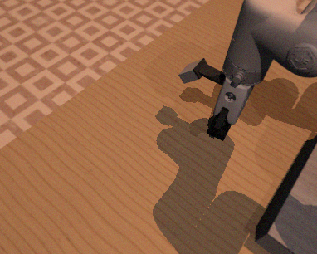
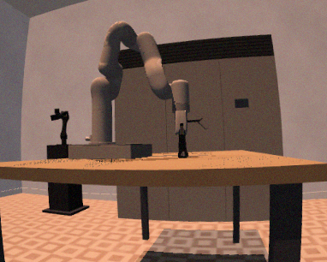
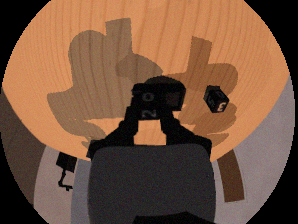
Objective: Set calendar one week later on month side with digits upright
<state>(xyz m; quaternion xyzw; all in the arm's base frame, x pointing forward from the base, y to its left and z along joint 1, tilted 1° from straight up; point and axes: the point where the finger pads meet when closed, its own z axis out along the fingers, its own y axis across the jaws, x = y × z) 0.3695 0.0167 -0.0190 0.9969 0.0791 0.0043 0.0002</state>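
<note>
Now: the black digit cube 10 mm below my hand. From my hand the other things lie so: black cube (120 mm to the right, 20 mm below, 20 mm ahead).
</note>
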